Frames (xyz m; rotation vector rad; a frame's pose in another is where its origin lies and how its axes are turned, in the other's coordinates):
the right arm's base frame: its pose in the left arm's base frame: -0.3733 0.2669 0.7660 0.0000 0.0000 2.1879
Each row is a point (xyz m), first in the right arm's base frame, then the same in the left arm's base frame.
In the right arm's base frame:
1: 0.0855 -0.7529 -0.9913
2: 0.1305 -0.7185 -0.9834
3: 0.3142 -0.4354 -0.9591
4: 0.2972 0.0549 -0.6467
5: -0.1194 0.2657 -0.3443
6: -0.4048 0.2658 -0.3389
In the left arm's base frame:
1: 0.1913 0.7723 -0.2253
2: 0.1372 0.7891 -0.2174
3: -0.2000 0.7751 -0.1931
4: -0.5901 0.4775 0.1193
5: -0.5209 0.0158 0.4217
6: -0.3558 -0.2170 0.4271

